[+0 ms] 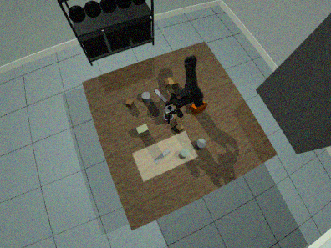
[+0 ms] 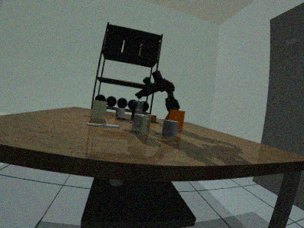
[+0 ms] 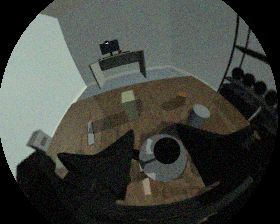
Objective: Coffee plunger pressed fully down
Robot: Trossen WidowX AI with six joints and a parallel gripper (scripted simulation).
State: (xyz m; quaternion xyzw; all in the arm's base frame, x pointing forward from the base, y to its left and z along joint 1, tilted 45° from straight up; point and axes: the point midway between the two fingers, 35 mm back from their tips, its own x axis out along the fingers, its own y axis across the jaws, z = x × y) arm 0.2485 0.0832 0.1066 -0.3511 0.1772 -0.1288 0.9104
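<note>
Right now the coffee press is 2 cm behind my gripper tip, 1 cm to the left of it and 9 cm below it.
</note>
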